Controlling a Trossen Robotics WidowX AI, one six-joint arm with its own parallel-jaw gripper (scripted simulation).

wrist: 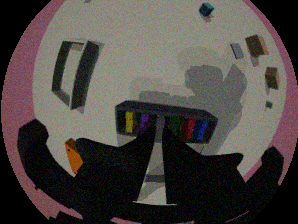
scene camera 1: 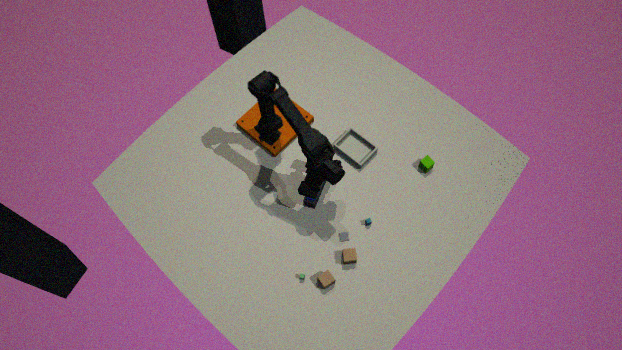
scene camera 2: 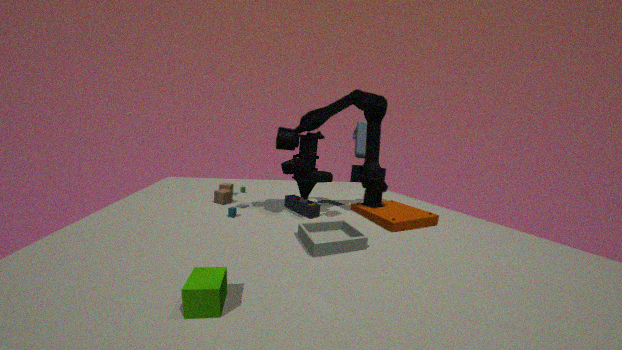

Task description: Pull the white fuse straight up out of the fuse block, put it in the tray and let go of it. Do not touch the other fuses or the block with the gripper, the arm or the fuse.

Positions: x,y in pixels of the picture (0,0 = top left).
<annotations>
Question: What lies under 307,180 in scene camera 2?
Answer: The gripper.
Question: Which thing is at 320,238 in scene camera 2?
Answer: A grey tray.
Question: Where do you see a green cube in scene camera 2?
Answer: At 203,295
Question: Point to a grey tray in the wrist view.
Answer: At 75,56
</annotations>
